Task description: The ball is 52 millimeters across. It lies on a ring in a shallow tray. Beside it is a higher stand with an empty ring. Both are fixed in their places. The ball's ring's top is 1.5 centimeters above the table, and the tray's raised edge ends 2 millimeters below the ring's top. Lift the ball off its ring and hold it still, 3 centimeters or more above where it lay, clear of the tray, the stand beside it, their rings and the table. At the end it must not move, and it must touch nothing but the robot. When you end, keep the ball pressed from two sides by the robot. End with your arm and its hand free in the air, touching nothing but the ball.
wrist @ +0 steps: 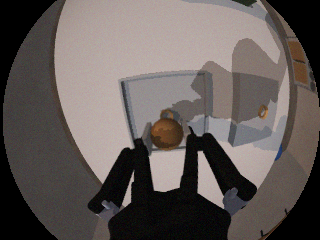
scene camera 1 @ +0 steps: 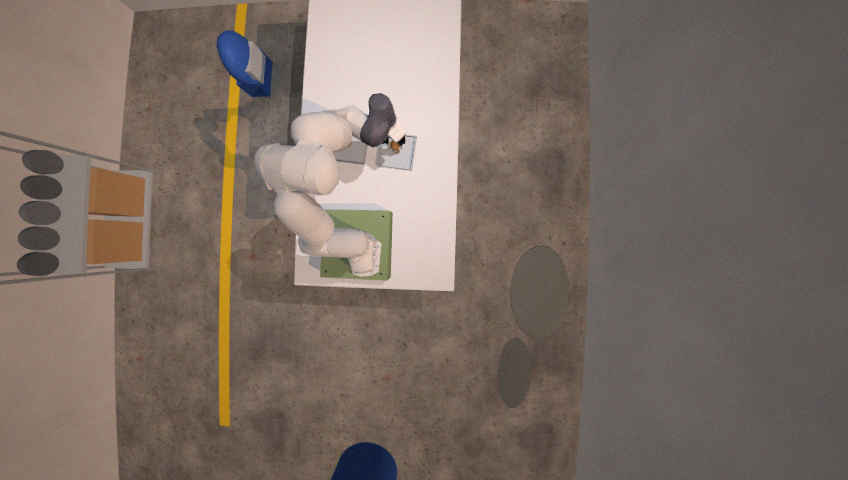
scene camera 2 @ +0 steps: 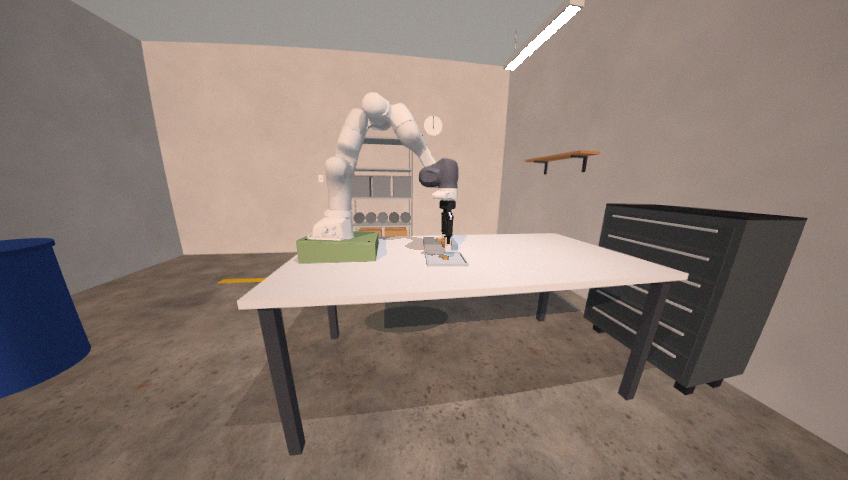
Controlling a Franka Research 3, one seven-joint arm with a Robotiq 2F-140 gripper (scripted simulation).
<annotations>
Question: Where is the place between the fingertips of the gripper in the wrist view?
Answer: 166, 125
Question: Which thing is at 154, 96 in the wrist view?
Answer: A tray.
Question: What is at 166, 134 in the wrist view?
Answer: An orange ball.
</annotations>
